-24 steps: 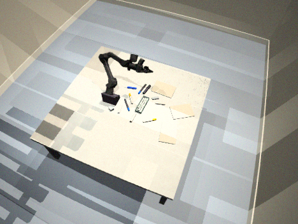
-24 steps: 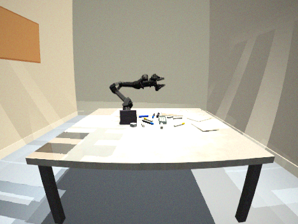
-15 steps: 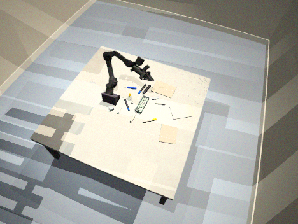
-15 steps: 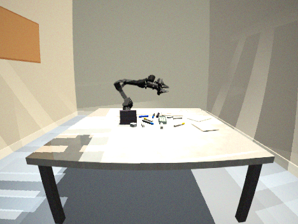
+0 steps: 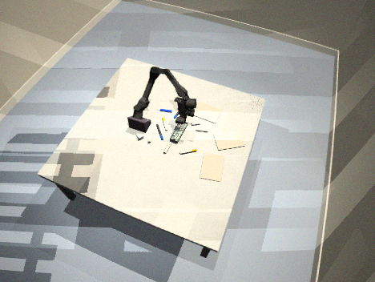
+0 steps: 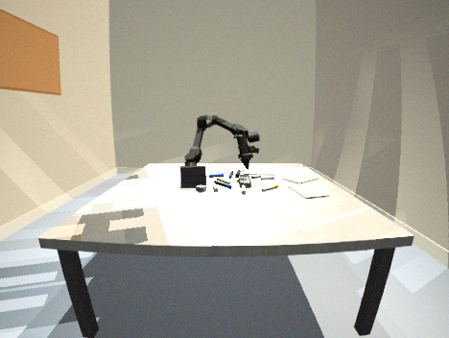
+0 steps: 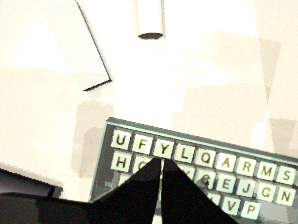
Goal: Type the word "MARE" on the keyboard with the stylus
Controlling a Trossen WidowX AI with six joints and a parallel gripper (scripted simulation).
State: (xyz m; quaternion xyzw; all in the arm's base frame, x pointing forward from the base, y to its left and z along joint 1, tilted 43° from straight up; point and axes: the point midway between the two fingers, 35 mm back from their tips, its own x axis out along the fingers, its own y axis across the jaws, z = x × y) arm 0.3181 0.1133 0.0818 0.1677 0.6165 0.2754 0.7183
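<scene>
My gripper tip is 23 cm past the blue hexagonal stylus, 7 cm to the right of it and 6 cm above it.
</scene>
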